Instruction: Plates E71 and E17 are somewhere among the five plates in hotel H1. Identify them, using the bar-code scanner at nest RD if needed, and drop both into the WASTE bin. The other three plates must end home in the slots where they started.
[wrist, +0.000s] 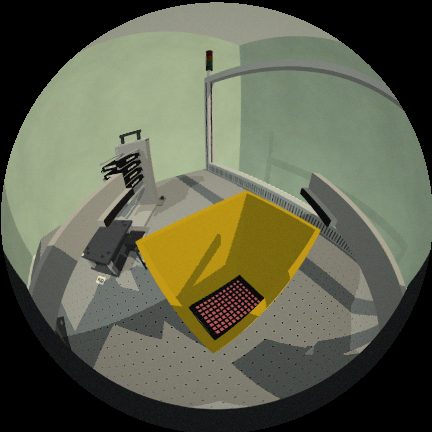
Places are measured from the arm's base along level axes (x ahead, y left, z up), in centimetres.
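Where they show: gripper, fingertip midpoint: (216, 176).
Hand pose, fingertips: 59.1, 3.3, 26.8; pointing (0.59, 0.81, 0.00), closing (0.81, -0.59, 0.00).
Note:
After its pixels a point has its place, as x, y, z.
My gripper (216, 176) @(59.1, 3.3, 26.7) is open, with its two fingers wide apart and no plate between them. The yellow WASTE bin (185, 245) @(57.0, 6.6, 17.9) stands below and ahead, turned at an angle to the fingers. A black plate (227, 306) @(60.1, 1.3, 3.2) with pink-red wells lies on the bin's floor; its code label does not show. A grey rack (146, 155) @(61.6, 47.4, 21.6) with a handle on top and several black shelves stands at the far left, partly behind the left finger. Its name and any plate codes cannot be read here.
A dark block-shaped stand (106, 241) @(41.7, 28.9, 7.3) is left of the bin, near the left finger, with a small white tag (101, 280) @(35.3, 22.2, 1.3) beside it. A grey frame post (208, 125) @(100.9, 68.7, 28.9) with a signal light (209, 60) @(101.6, 68.6, 75.2) rises at the back. A slotted rail runs behind the bin.

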